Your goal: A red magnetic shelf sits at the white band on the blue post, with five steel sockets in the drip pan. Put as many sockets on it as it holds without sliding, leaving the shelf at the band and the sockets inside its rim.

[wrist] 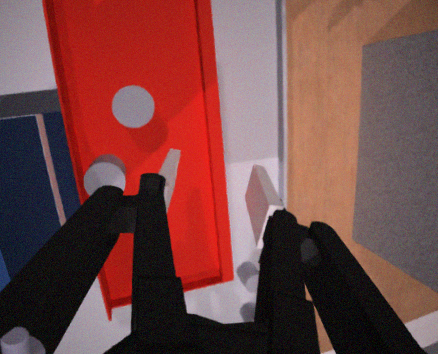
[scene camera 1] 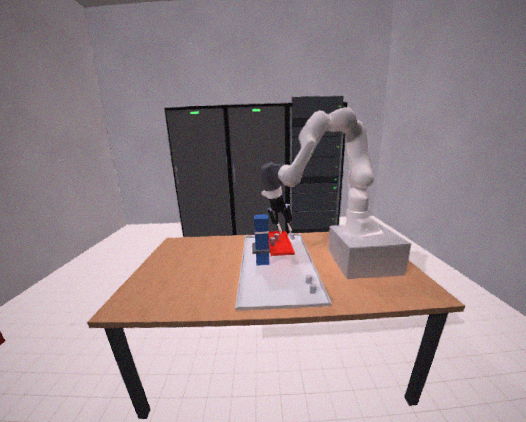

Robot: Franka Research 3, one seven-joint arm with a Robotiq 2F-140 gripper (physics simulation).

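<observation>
The red shelf [scene camera 1: 285,247] [wrist: 130,40] sits beside the blue post [scene camera 1: 262,257] [wrist: 25,170]. The white band [scene camera 1: 261,233] [wrist: 51,167] shows on the post. Two grey sockets stand inside the rim, one socket [scene camera 1: 276,236] [wrist: 133,106] and another socket [scene camera 1: 272,241] [wrist: 104,178] close to the post-side rim. Two sockets [scene camera 1: 308,279] [scene camera 1: 313,288] stand in the front right of the drip pan [scene camera 1: 275,295] [wrist: 250,120]. My gripper [scene camera 1: 284,229] [wrist: 213,174] is part open and empty. In the wrist view one fingertip overlaps the shelf and the other lies outside its right rim.
A small grey shape [scene camera 1: 292,236], probably a socket, shows at the pan's back right. In the wrist view, a cylinder [wrist: 248,275] is partly behind a finger and another cylinder [wrist: 16,341] is at lower left. The robot base block [scene camera 1: 375,260] [wrist: 400,150] stands right of the pan.
</observation>
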